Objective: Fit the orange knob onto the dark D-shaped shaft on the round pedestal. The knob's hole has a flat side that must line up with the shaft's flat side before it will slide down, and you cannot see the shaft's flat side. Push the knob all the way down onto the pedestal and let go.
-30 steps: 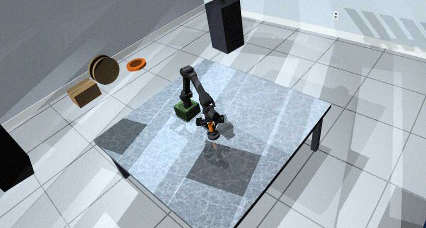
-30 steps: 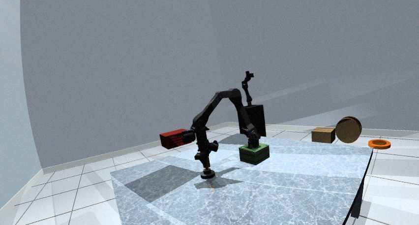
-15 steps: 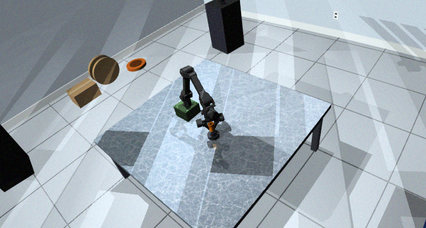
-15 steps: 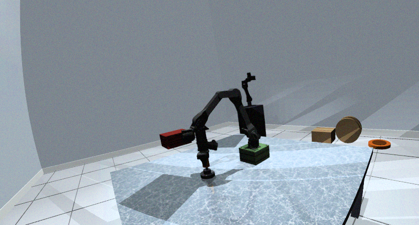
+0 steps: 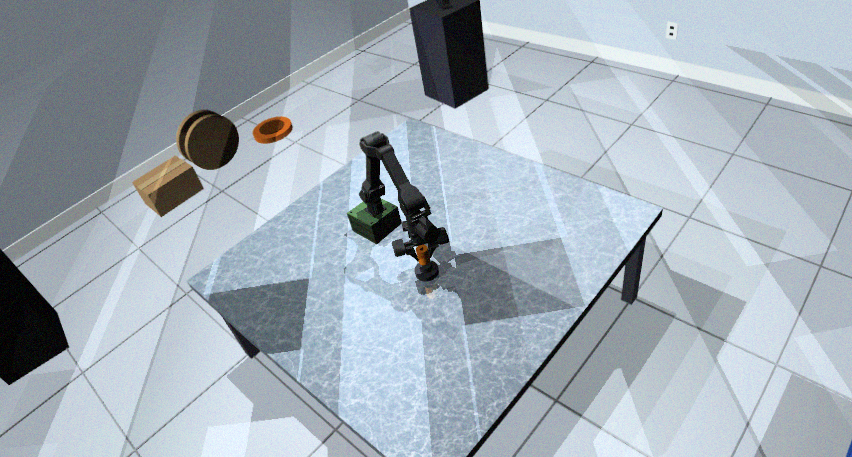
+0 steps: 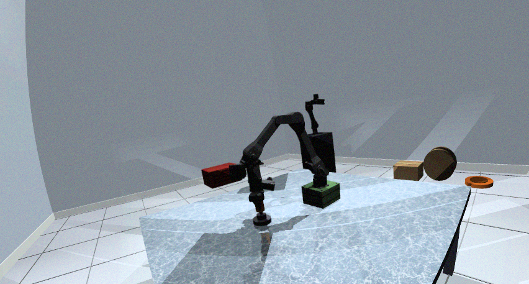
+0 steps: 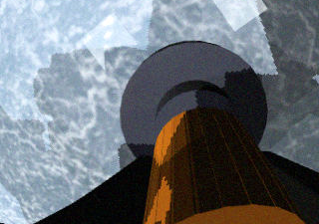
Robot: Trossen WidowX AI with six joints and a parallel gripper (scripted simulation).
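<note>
Right now the round dark pedestal is 4 cm below my gripper tip. From my gripper tip the other things lie so: orange knob (2 cm above).
</note>
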